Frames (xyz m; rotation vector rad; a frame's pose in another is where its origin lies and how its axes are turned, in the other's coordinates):
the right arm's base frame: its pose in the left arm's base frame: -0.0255 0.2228 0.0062 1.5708 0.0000 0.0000
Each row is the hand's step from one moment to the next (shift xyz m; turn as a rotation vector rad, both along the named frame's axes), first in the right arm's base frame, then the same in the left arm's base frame.
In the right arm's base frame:
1: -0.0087 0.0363 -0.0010 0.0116 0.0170 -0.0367
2: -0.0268 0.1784 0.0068 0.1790 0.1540 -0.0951
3: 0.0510 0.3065 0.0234 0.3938 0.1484 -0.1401
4: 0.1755 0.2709 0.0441 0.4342 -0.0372 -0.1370
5: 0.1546 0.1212 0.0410 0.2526 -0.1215 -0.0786
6: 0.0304 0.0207 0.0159 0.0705 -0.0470 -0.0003
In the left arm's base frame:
1: -0.0087 0.0010 0.0363 0.0116 0.0367 0.0170
2: -0.0268 -0.0068 0.1784 0.1790 0.0951 0.1540
3: 0.0510 -0.0234 0.3065 0.3938 0.1401 0.1484
4: 0.1755 -0.0441 0.2709 0.4342 0.1370 -0.0372
5: 0.1546 -0.0410 0.1212 0.2526 0.0786 -0.1215
6: 0.0304 -0.0159 0.0207 0.0705 0.0003 -0.0470

